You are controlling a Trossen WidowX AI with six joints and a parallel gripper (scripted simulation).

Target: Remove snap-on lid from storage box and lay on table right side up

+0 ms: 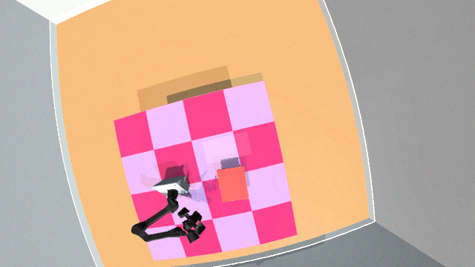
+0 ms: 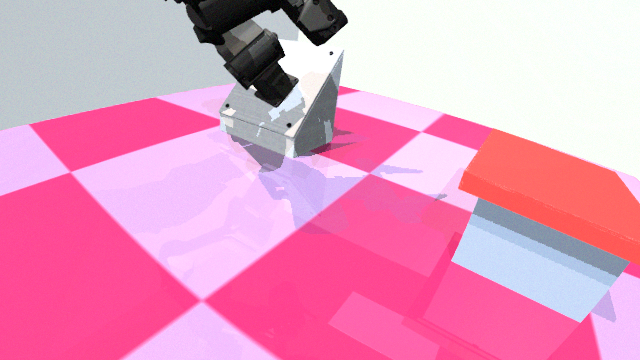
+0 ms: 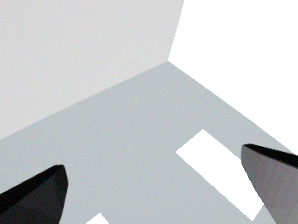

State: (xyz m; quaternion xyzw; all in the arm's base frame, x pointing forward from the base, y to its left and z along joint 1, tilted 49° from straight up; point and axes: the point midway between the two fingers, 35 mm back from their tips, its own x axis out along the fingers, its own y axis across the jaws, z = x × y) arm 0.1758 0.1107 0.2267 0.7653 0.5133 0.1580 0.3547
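Now: gripper tip 220 mm short of the red lid, 100 mm to the right of it and 220 mm above it. From my gripper tip the other things lie so: storage box: 220 mm ahead, 100 mm to the left, 270 mm below.
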